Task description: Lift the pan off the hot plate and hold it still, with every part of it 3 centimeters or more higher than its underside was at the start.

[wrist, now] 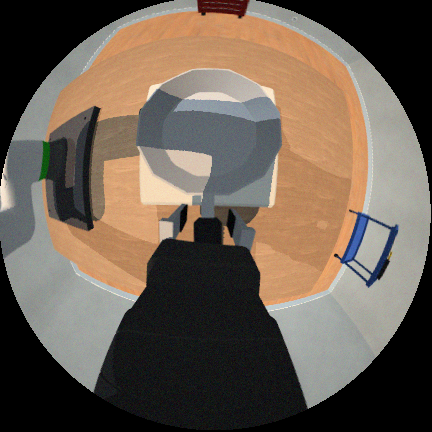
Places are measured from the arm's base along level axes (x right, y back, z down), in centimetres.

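Pixels of known places: gripper, fingertip midpoint: [207, 214]; arm's base, link origin: [56, 159].
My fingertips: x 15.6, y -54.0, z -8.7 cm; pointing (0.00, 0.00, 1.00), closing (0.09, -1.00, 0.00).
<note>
For each thing: its middle in the pictures, then the offset to it from my fingertips. "*": a spot on its surface instead. Level surfaces: height alone.
- pan, body centre: [207, 200] dx -1.8, dy +0.0, dz +0.0 cm
- hot plate, surface spot: [154, 192] * dx -2.0, dy +8.9, dz +5.1 cm
- wooden table, surface height: dz +11.3 cm
The pan [215, 132] is a grey, many-sided round pan and sits on the hot plate [154, 192], a cream square block, in the upper middle of the wrist view. A shadow covers much of the pan. Its handle [208, 230] points down the view toward the gripper, with a grey neck and a thicker black grip. My gripper [207, 214] is open, with one finger on each side of the handle and a gap on both sides. The far end of the handle is hidden by the black gripper body.
The wooden table [320, 150] lies under the hot plate. A dark plate [91, 165] with a grey, green-ringed robot part [44, 161] is at the left. A blue cart frame [356, 237] stands beyond the right edge, a dark red object [222, 7] beyond the top edge.
</note>
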